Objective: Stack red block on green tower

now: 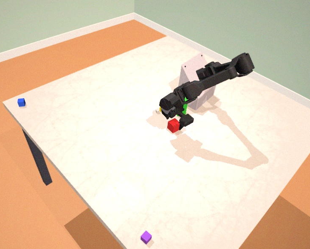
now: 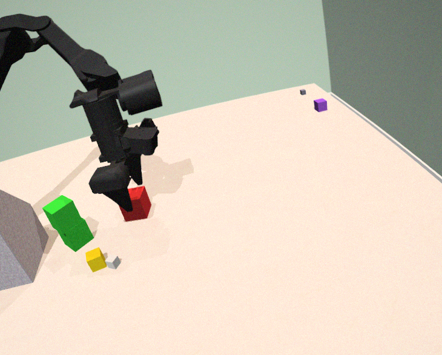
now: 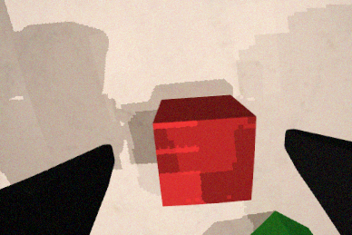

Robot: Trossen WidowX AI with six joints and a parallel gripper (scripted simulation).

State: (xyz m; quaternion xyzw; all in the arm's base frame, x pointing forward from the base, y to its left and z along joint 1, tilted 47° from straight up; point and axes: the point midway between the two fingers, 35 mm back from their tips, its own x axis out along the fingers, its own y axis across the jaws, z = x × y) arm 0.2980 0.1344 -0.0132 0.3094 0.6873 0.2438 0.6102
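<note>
The red block is 1 cm behind my gripper tip and 1 cm below it. Round my gripper tip: yellow block: 7 cm behind, 13 cm to the right, 2 cm below; small white block: 4 cm behind, 14 cm to the right, 3 cm below; purple block: 49 cm ahead, 29 cm to the left, 2 cm below.
</note>
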